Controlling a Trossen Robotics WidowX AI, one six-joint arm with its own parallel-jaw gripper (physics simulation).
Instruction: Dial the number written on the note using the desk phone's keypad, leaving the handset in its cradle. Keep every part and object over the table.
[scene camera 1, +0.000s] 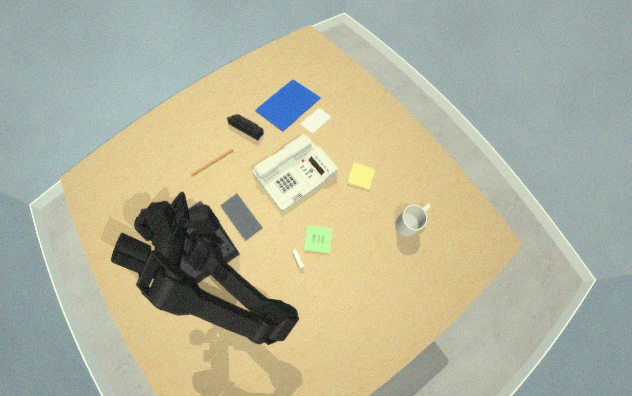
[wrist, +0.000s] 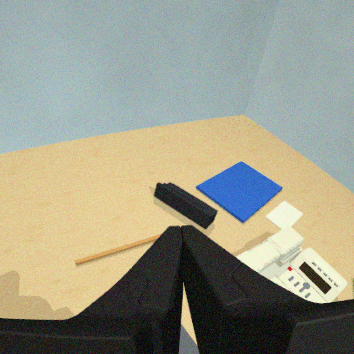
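The white desk phone stands near the middle of the table, its handset lying in the cradle. Its dark-keyed keypad shows in the scene view; in the wrist view my fingers hide it. A green note with small dark writing, too small to read, lies in front of the phone. A yellow note pad lies to the phone's right, and a white card lies flat behind it. My gripper is shut and empty, above the table to the phone's left.
A blue folder, a black stapler-like object and a pencil lie behind and left. A dark grey pad lies between arm and phone. A white stick lies near the green note; a mug stands right.
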